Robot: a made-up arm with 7 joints. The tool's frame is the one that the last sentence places.
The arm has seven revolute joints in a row. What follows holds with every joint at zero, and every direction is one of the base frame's.
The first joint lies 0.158 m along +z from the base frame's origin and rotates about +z.
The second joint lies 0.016 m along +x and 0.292 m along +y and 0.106 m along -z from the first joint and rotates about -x.
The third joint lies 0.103 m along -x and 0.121 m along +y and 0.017 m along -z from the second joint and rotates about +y.
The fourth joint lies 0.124 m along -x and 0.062 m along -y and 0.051 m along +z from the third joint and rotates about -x.
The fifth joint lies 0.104 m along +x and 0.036 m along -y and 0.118 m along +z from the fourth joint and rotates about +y.
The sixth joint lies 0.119 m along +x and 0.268 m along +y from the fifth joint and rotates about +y.
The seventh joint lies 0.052 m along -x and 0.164 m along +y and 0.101 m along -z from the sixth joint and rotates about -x.
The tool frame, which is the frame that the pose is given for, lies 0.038 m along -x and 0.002 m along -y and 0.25 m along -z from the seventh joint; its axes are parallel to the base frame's.
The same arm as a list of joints. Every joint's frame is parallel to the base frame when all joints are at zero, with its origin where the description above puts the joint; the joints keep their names.
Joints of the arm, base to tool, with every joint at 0 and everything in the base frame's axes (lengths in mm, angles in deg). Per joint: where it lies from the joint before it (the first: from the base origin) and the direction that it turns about. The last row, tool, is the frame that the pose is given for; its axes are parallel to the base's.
joint 1: origin 0.0 0.0 158.0 axis 0 0 1
joint 2: origin 16.0 292.0 -106.0 axis -1 0 0
joint 3: origin -103.0 121.0 -17.0 axis 0 1 0
joint 4: origin -124.0 -62.0 51.0 axis -1 0 0
joint 5: origin 104.0 -36.0 118.0 axis 0 1 0
joint 6: origin 119.0 268.0 0.0 axis 0 1 0
joint 7: origin -52.0 164.0 -101.0 axis -1 0 0
tool: origin -38.0 -2.0 -250.0

